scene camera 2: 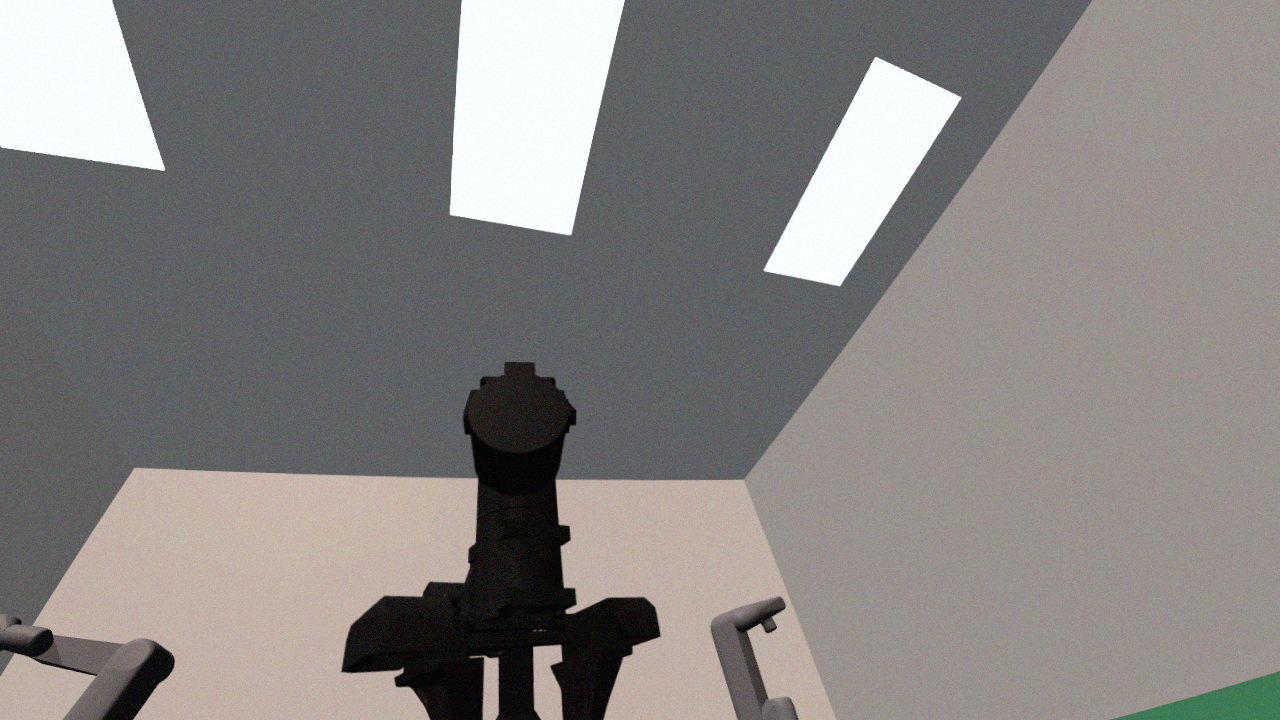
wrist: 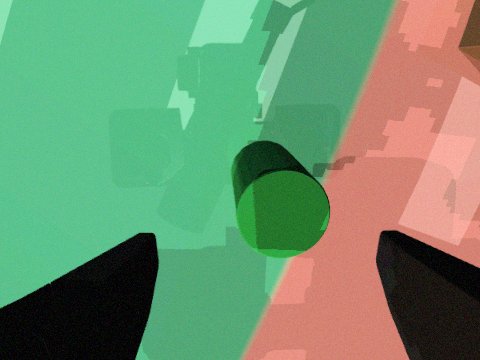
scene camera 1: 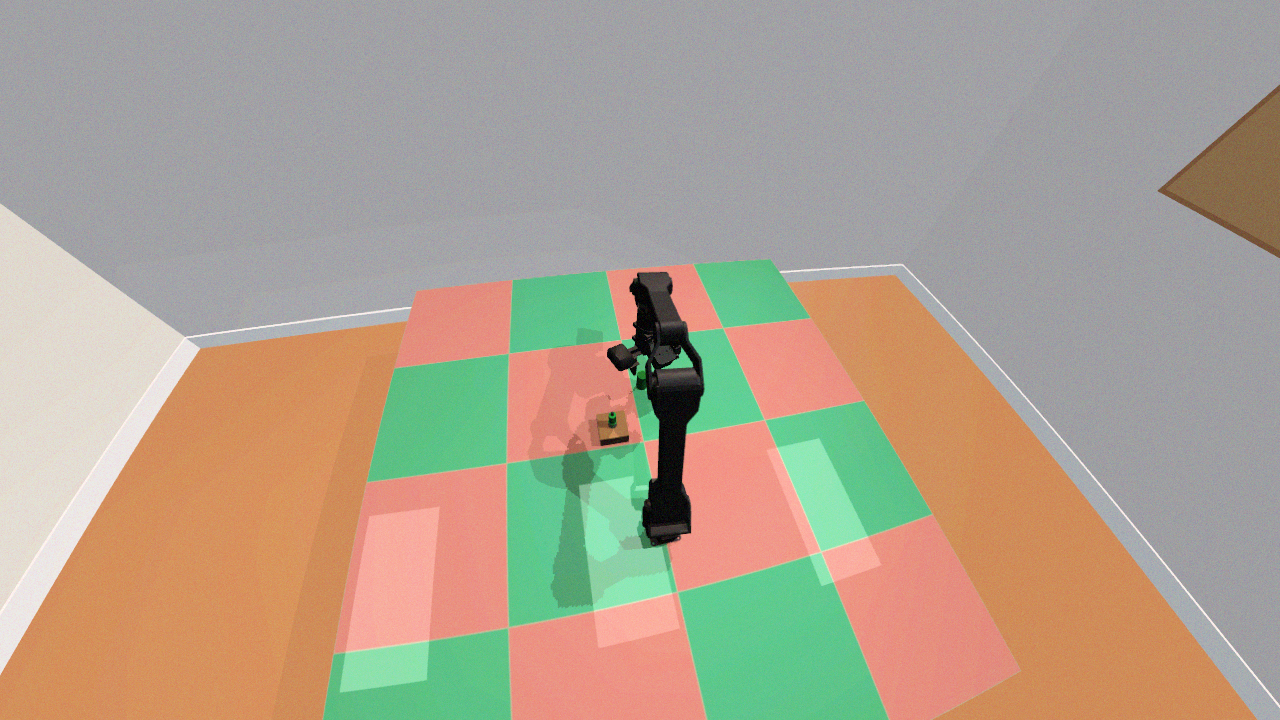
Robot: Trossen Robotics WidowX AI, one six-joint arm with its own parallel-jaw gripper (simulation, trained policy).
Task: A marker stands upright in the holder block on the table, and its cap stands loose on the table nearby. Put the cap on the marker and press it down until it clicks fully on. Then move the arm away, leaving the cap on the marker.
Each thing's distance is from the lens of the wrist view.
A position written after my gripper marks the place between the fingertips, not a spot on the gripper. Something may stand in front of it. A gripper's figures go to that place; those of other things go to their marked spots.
my gripper (wrist: 268, 248): 0.10 m
green cap (wrist: 281, 211): 0.11 m
